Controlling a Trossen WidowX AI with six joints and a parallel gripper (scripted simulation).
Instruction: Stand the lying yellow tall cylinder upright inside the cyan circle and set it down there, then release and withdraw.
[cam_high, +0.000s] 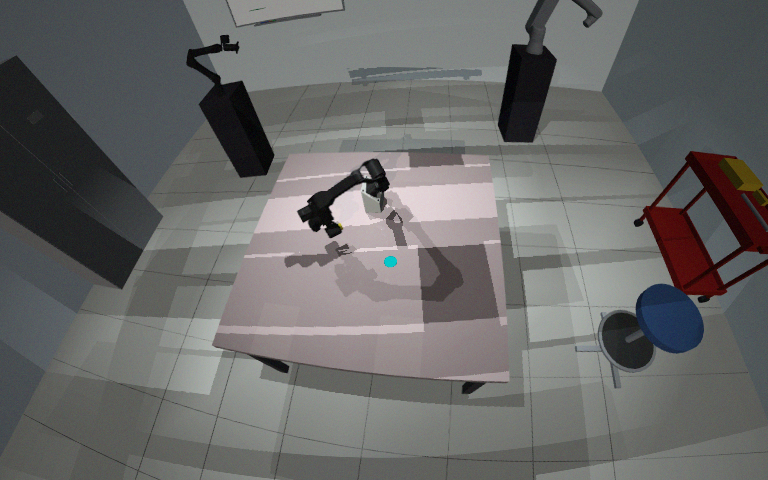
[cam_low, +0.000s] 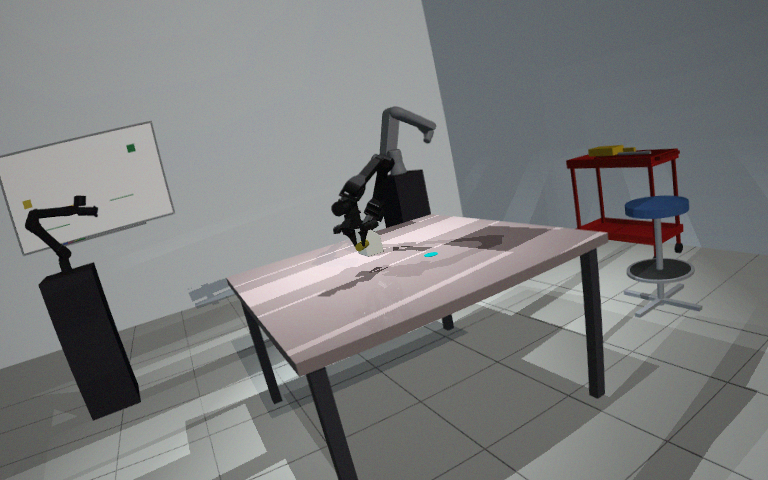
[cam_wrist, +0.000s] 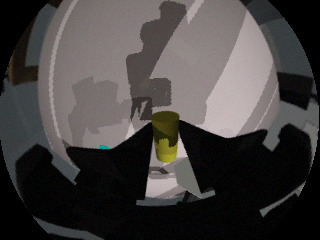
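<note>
My gripper tip is 27 cm to the right of the cyan circle, 11 cm above it and 10 cm short of it. From my gripper tip the other things lie so: yellow tall cylinder 2 cm to the left, 1 cm behind.
</note>
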